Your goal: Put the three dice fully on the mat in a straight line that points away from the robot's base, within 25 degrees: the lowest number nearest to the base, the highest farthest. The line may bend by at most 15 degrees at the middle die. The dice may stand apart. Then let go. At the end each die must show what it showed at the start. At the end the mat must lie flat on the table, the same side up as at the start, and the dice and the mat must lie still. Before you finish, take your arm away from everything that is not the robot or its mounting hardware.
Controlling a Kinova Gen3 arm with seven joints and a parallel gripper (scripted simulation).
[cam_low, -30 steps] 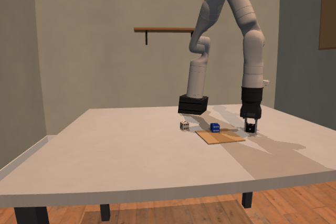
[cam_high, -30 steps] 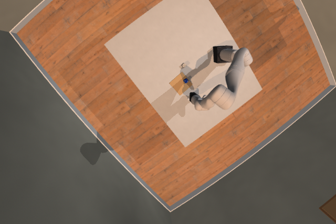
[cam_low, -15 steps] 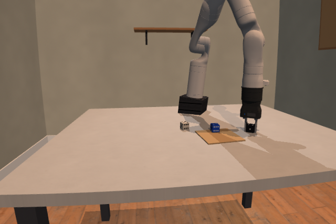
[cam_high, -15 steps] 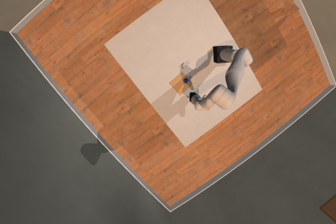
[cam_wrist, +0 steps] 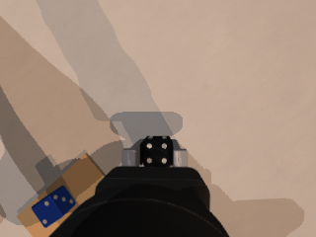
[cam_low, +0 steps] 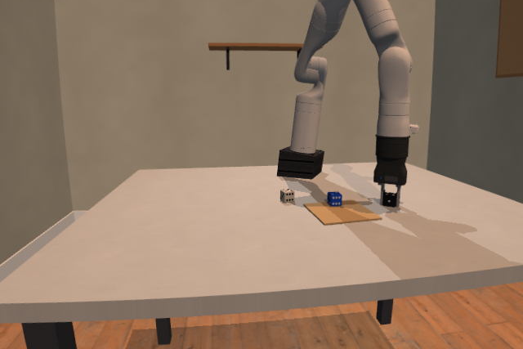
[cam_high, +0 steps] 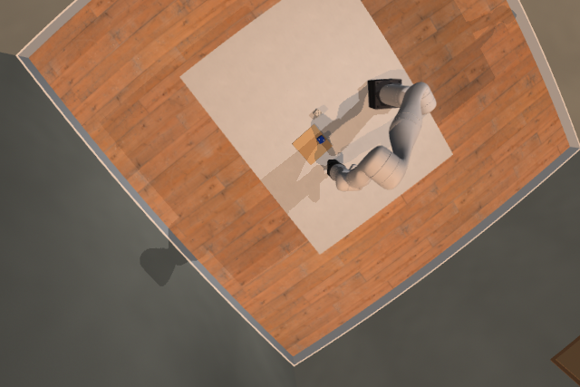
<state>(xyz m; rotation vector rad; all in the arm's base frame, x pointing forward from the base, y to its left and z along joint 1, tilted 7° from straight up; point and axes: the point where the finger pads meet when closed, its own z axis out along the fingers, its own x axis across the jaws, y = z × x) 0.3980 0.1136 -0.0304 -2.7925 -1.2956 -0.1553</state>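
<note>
The mat lies 20 mm ahead of my hand, 140 mm to the right of it and 20 mm below it. Also, from my hand: white die: 100 mm behind, 250 mm to the right; blue die: 30 mm behind, 140 mm to the right.
</note>
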